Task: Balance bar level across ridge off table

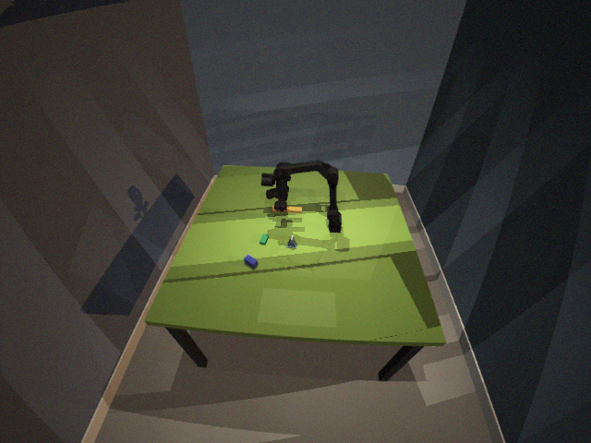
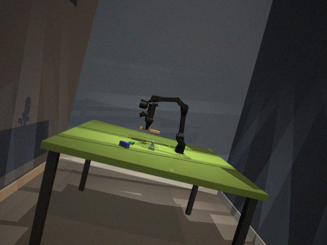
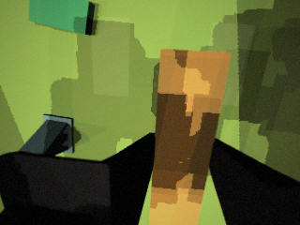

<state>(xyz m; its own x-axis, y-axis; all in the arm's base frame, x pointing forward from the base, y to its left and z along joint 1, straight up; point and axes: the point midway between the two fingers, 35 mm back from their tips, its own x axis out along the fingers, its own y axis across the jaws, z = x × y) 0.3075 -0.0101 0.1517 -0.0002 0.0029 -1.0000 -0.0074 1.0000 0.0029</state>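
The green block lies 13 cm to the left of my gripper tip, 11 cm below it and 9 cm ahead of it. Round my gripper tip: blue block (30 cm to the left, 13 cm ahead, 10 cm below); bar (3 cm behind).
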